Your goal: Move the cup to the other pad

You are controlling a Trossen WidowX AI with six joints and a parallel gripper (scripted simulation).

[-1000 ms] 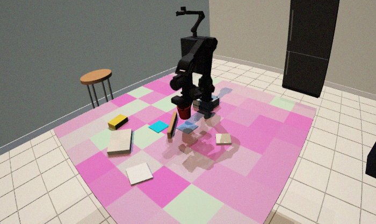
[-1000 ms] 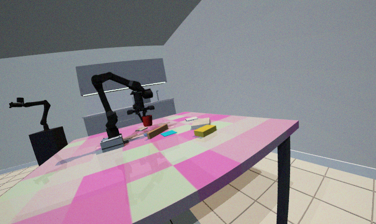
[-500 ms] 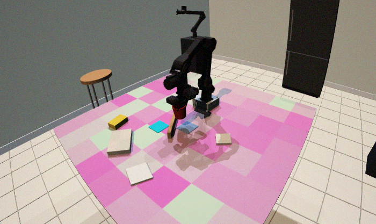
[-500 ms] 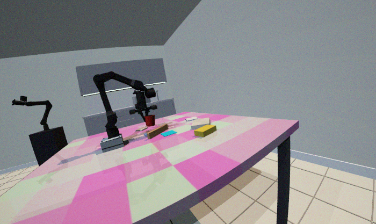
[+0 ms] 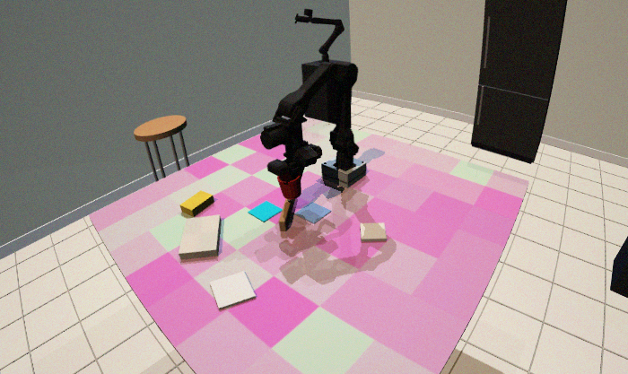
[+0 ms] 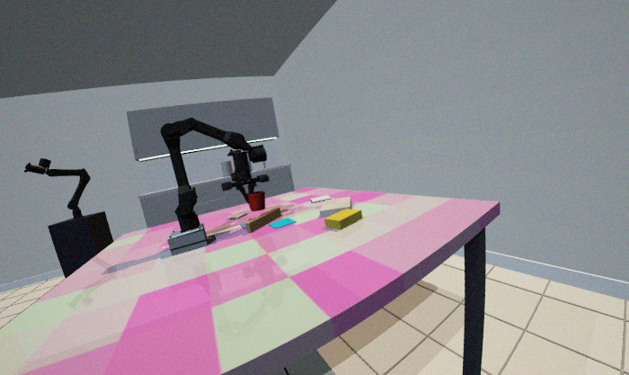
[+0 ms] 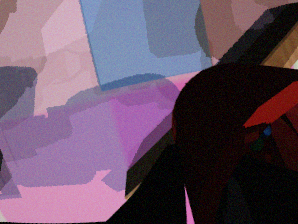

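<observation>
My gripper tip is 10 cm short of the teal pad, 7 cm to the left of it and 11 cm above it. Round my gripper tip: red cup 3 cm ahead; blue pad 1 cm behind, 6 cm to the left, 11 cm below; wooden block 5 cm ahead, 1 cm to the right, 9 cm below.
</observation>
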